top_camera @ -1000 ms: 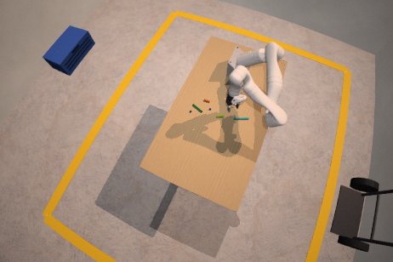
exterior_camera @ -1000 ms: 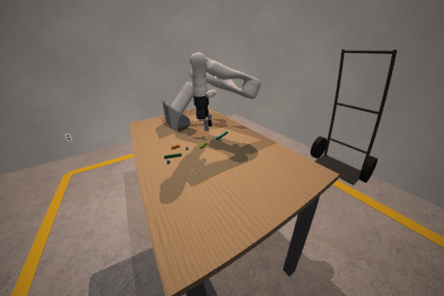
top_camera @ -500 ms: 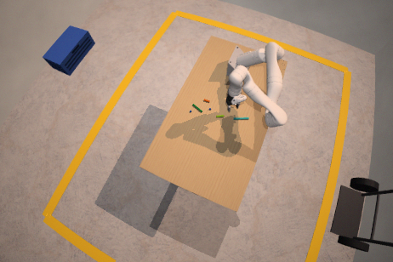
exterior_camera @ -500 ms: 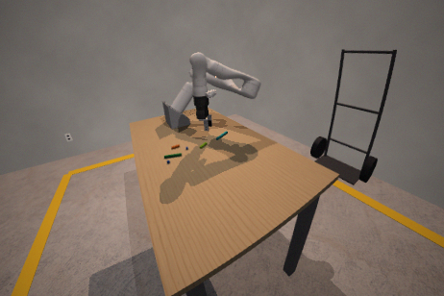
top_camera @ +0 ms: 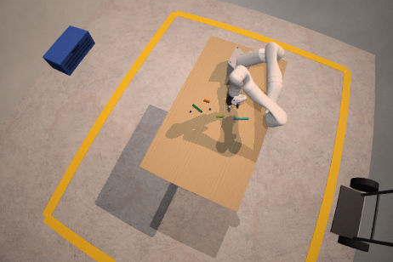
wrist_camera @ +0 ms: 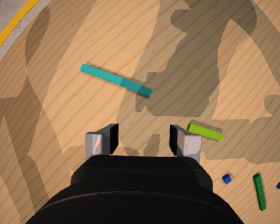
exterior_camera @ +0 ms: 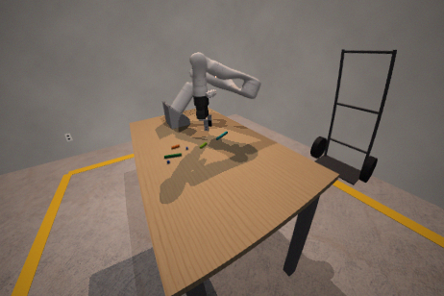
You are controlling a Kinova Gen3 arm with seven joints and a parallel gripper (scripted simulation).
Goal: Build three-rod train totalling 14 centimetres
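Right now my hand is 40 mm short of the green rod, 220 mm to the left of it and 70 mm above it. The rest, counted from my hand: orange rod 30 mm behind, 180 mm to the right, 70 mm below; then lime rod 50 mm ahead, 60 mm to the right, 70 mm below; then turquoise rod 20 mm ahead, 70 mm to the left, 70 mm below.
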